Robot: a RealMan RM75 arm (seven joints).
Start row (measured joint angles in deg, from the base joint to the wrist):
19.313 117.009 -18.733 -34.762 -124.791 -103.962 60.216
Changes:
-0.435 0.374 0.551 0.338 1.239 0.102 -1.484
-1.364 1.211 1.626 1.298 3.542 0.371 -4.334
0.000 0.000 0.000 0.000 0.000 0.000 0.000
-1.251 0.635 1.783 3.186 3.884 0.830 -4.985
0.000 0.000 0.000 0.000 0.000 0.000 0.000
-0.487 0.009 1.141 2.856 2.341 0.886 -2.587
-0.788 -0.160 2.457 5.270 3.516 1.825 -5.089
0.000 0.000 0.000 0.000 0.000 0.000 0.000
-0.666 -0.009 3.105 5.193 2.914 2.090 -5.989
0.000 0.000 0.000 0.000 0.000 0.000 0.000
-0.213 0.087 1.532 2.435 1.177 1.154 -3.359
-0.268 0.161 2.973 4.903 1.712 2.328 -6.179
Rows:
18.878 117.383 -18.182 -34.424 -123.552 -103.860 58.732
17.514 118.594 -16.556 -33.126 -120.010 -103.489 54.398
17.514 118.594 -16.556 -33.126 -120.010 -103.489 54.398
16.263 119.229 -14.773 -29.940 -116.126 -102.659 49.413
16.263 119.229 -14.773 -29.940 -116.126 -102.659 49.413
15.776 119.238 -13.632 -27.084 -113.785 -101.773 46.826
14.988 119.078 -11.175 -21.814 -110.269 -99.948 41.737
14.988 119.078 -11.175 -21.814 -110.269 -99.948 41.737
14.322 119.069 -8.070 -16.621 -107.355 -97.858 35.748
14.322 119.069 -8.070 -16.621 -107.355 -97.858 35.748
14.109 119.156 -6.538 -14.186 -106.178 -96.704 32.389
13.841 119.317 -3.565 -9.283 -104.466 -94.376 26.210

